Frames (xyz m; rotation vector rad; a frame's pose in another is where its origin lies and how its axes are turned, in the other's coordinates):
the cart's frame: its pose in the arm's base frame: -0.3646 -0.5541 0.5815 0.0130 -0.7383 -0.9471
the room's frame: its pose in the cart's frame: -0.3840 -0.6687 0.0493 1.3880 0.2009 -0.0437
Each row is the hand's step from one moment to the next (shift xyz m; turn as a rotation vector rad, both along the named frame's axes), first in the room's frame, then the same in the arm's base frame.
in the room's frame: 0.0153 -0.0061 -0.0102 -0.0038 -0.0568 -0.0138
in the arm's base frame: 0.0180 -0.0065 0.0029 0.0299 -0.0052 -0.0501
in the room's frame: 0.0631 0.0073 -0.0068 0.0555 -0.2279 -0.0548
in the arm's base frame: 0.0350 -0.0393 0.0362 0.1561 -0.0724 -0.1686
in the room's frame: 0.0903 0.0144 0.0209 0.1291 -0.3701 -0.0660
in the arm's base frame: 0.0250 -0.0742 0.0516 0.2558 -0.1602 -0.2586
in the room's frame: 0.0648 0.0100 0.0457 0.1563 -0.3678 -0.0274
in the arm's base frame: -0.0056 -0.0726 0.0330 0.2392 -0.2033 -0.2488
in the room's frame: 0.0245 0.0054 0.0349 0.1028 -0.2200 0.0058
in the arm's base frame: -0.0163 -0.0380 0.0118 0.1308 -0.1422 -0.1472
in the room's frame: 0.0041 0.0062 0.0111 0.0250 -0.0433 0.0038
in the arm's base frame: -0.0088 -0.0081 0.0060 0.0261 -0.0331 -0.0271
